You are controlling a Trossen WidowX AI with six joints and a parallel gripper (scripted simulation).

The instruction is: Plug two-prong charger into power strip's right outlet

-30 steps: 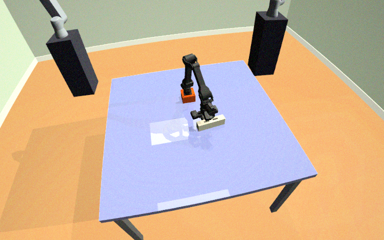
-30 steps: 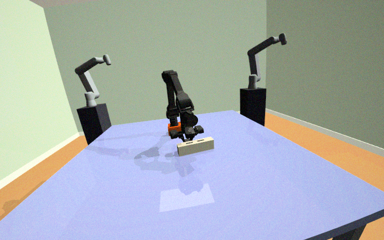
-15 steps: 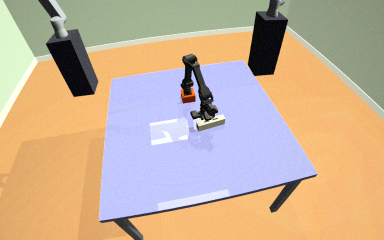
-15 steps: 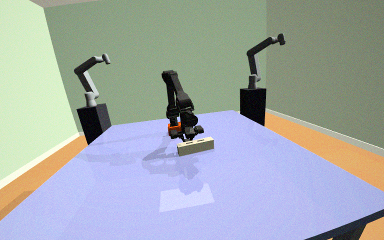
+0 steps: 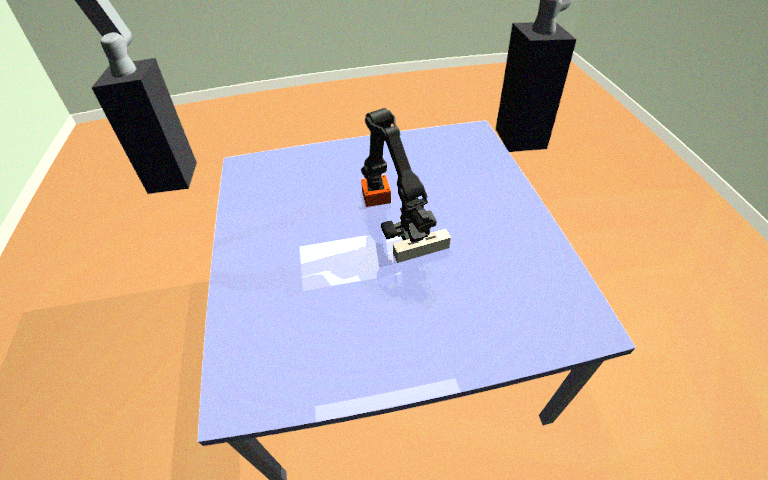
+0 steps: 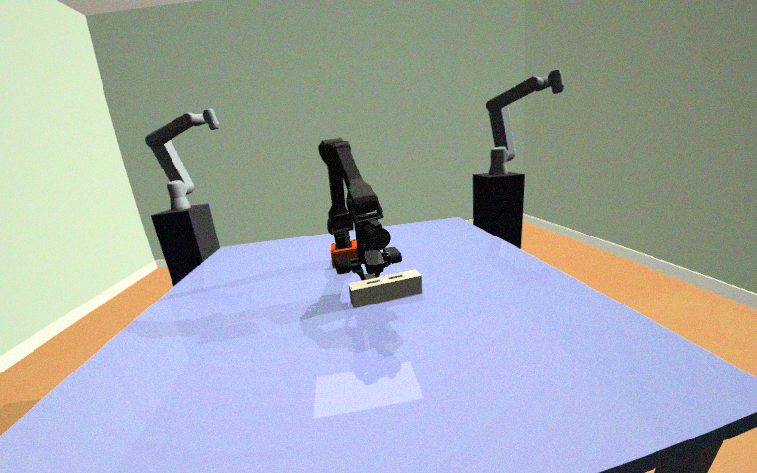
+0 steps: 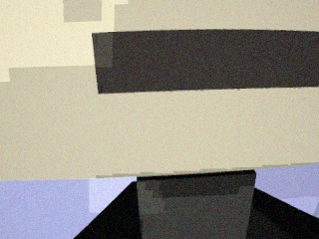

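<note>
The black two-prong charger lies 20 mm ahead of my gripper tip and 10 mm above it.
</note>
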